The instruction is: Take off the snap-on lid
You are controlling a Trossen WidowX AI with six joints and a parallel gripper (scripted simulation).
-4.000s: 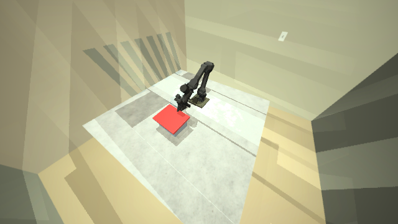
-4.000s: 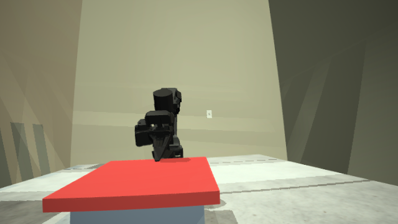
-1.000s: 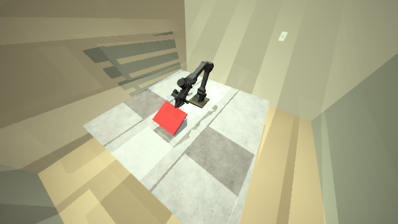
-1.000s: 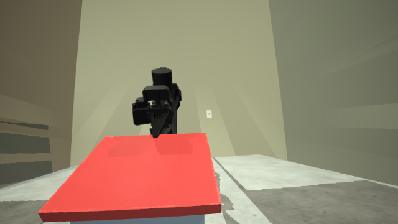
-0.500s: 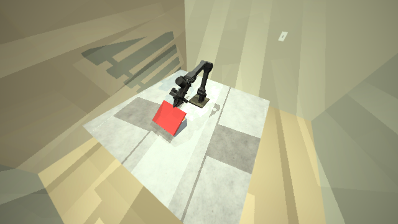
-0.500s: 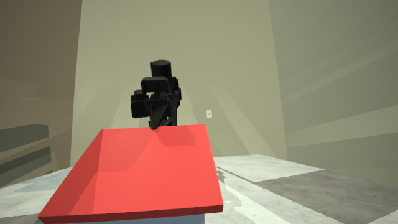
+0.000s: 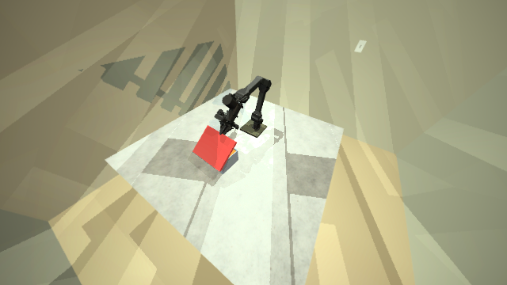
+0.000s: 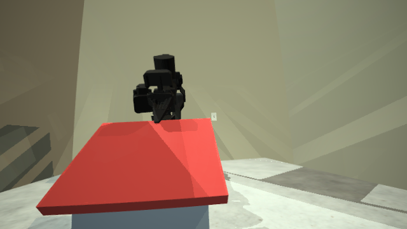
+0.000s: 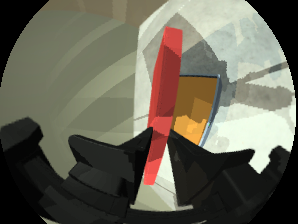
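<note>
Now: gripper tip 7 cm short of the red lid, 1 cm to the left of it and 5 cm above it. Also, from my gripper tip: storage box (4 cm ahead, 1 cm to the right, 15 cm below).
</note>
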